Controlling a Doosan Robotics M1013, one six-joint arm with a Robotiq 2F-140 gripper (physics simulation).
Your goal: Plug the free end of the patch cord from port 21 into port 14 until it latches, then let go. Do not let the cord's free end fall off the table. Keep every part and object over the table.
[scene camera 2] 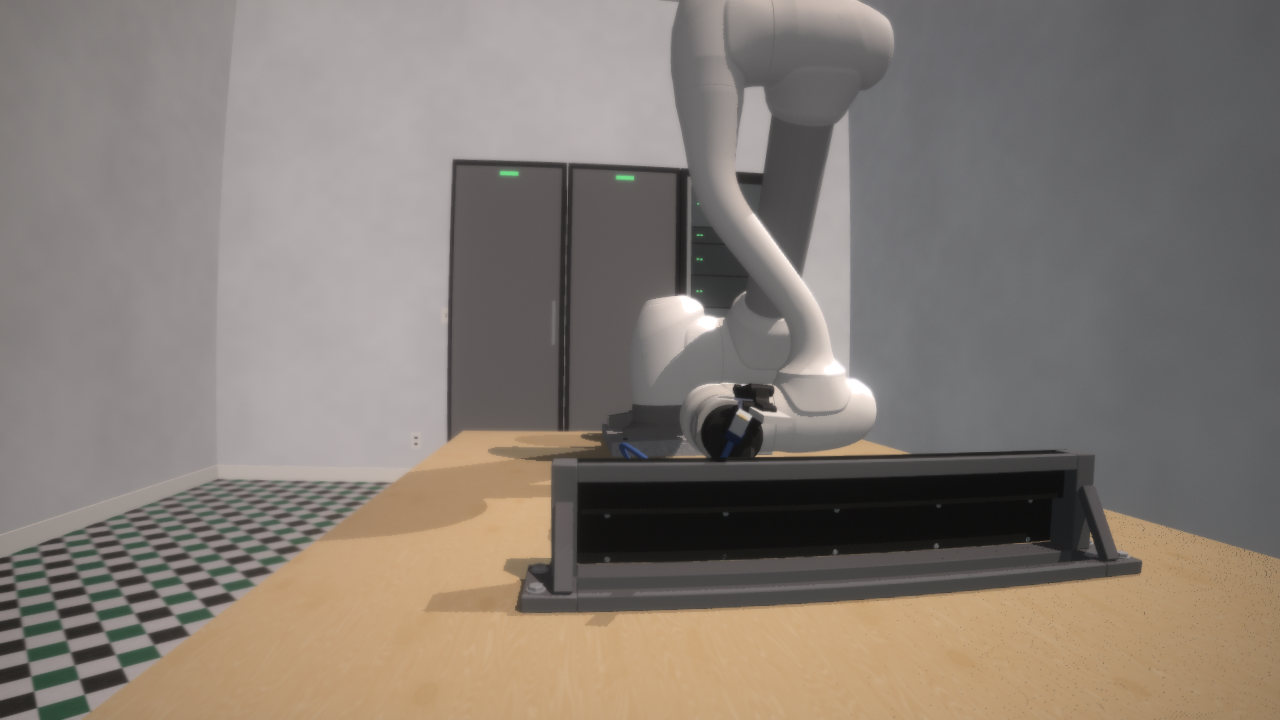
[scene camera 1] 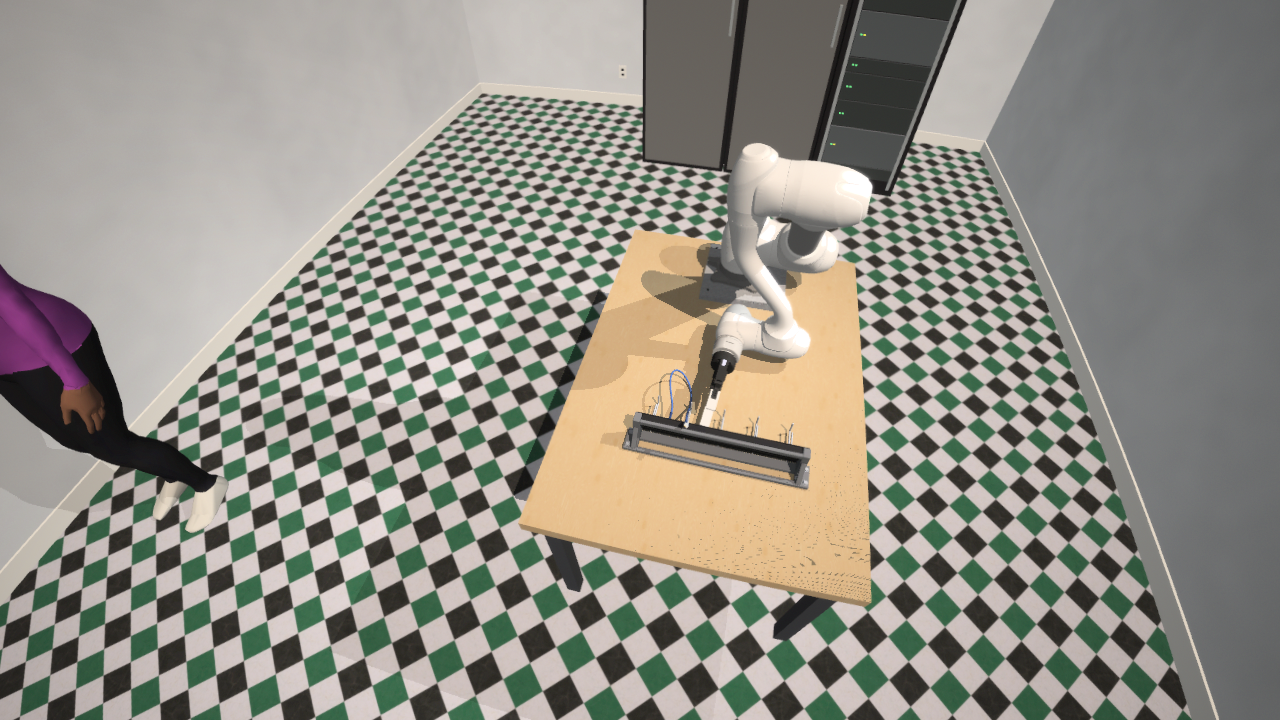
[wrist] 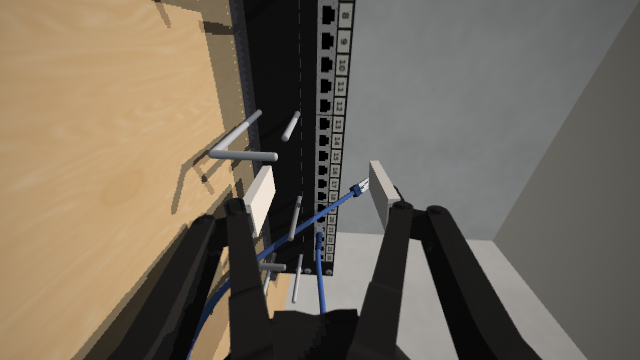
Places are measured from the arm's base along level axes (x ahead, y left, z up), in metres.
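Pixels of known places: gripper, fingertip midpoint: (scene camera 1: pixel 707 418) (wrist: pixel 320 176); arm's base, link origin: (scene camera 2: pixel 669 429) (scene camera 1: pixel 739 272).
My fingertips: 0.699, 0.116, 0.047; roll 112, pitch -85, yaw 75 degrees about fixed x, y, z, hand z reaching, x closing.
Ahead of a thing's pixels: the offset from my fingertips to its middle, as dx, dy, dz. "*": to the spot under its first point. Level surfaces: height alone.
My gripper (scene camera 1: pixel 710 404) (wrist: pixel 320 176) is open, its pale pads wide apart in front of the patch panel @[+0.018, +0.049, -0.029] (scene camera 1: pixel 720 433) (wrist: pixel 280 75). The blue patch cord (scene camera 1: pixel 677 372) (wrist: pixel 320 280) has one end seated low in the port row, at about port 21. Its free plug @[* +0.065, -0.038, +0.044] (wrist: pixel 357 189), with a clear tip and blue boot, points up and right beside the inner side of the right-hand pad, whose edge partly hides the tip; whether they touch I cannot tell. The cord slants down behind the left finger. Port 14 @[* +0.046, +0.025, +0.001] (wrist: pixel 324 140) shows empty, above the level of the pads in the wrist view.
Grey cable-guide bars (wrist: pixel 243 155) (wrist: pixel 295 218) stick out from the panel near the left finger. The panel's grey stand (scene camera 1: pixel 716 465) (scene camera 2: pixel 832 592) rests on the wooden table @[dz -0.079] (scene camera 1: pixel 644 510) (scene camera 2: pixel 429 662). The arm's base (scene camera 1: pixel 738 288) stands at the back. A person (scene camera 1: pixel 53 358) stands left of the table.
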